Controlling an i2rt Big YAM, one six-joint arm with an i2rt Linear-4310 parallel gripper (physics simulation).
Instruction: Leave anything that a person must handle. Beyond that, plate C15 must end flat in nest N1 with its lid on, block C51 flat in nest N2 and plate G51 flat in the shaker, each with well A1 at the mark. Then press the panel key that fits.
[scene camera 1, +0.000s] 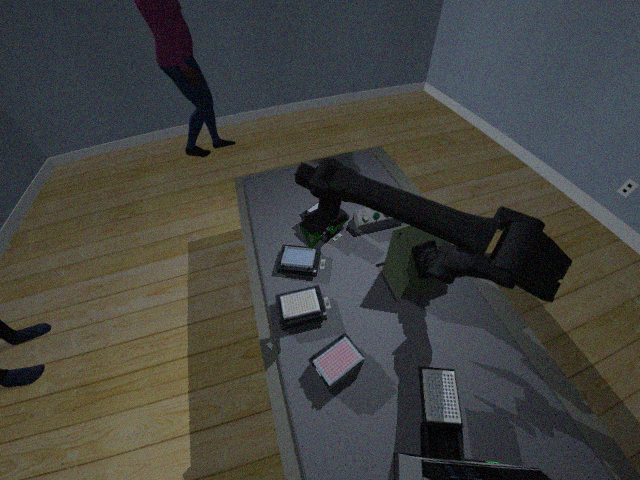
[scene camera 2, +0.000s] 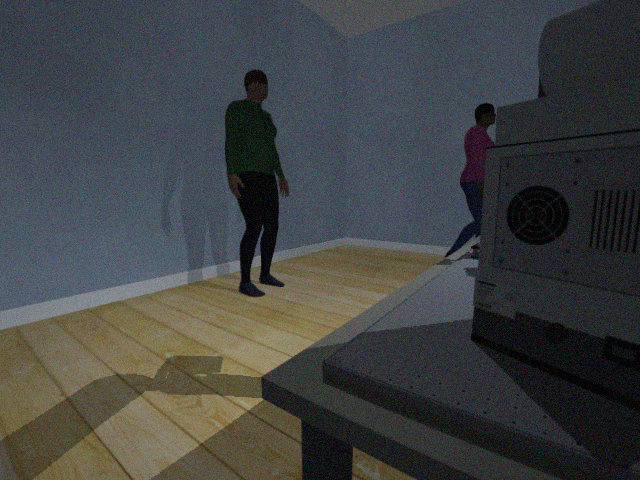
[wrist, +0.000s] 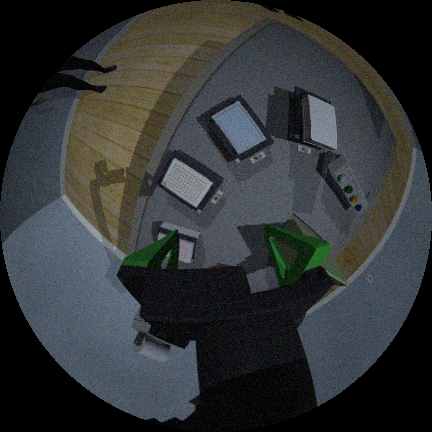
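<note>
My gripper (scene camera 1: 326, 238) (wrist: 222, 231) is open and empty, high over the table, with green fingers spread. In the wrist view, a white block (wrist: 322, 122) sits on a dark nest at upper right; whether it lies flat is unclear. A blue-topped plate (scene camera 1: 298, 256) (wrist: 238, 127) and a cream plate with many wells (scene camera 1: 300, 303) (wrist: 186, 182) sit on dark holders. A pink plate (scene camera 1: 338, 360) (wrist: 185, 250) lies turned beyond them. A grey plate with wells (scene camera 1: 440, 395) is on a dark support. Plate names, A1 marks and nest labels are unreadable. The key panel (scene camera 1: 367, 221) (wrist: 336, 169) has coloured keys.
A green board (scene camera 1: 400, 258) stands beside the arm's base. A large instrument (scene camera 2: 558, 289) stands on the table (scene camera 2: 392, 356). A person in magenta (scene camera 1: 175, 46) (scene camera 2: 476, 149) stands beyond the table's far end. A person in green (scene camera 2: 251, 136) stands off its long side.
</note>
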